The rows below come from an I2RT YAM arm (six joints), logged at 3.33 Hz.
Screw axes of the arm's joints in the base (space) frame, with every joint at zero. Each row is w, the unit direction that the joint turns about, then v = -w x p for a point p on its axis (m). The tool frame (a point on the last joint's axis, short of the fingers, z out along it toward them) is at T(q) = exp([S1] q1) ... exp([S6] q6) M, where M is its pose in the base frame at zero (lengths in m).
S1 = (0, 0, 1, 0.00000, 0.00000, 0.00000)
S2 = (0, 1, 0, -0.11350, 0.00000, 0.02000)
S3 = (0, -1, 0, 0.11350, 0.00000, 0.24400)
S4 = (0, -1, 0, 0.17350, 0.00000, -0.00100)
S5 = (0, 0, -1, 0.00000, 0.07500, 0.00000)
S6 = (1, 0, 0, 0.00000, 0.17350, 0.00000)
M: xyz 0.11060 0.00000 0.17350 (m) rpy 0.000 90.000 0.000 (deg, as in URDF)
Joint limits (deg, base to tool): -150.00..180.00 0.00..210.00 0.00..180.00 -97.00..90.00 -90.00..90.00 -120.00..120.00
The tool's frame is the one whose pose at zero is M.
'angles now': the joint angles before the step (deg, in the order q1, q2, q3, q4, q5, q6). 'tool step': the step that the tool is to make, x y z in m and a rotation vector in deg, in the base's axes. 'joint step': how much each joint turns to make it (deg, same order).
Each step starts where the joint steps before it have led.
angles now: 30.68 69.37 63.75 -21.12 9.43 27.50
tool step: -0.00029 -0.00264 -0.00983 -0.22 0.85 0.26
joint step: -0.55 -0.43 -2.20 0.94 -0.83 -0.16
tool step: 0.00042 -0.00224 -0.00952 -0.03 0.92 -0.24
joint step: -0.51 -0.17 -1.95 0.93 -0.44 0.26
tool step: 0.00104 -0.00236 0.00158 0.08 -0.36 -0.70
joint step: -0.51 -0.10 0.16 0.09 0.22 -0.01
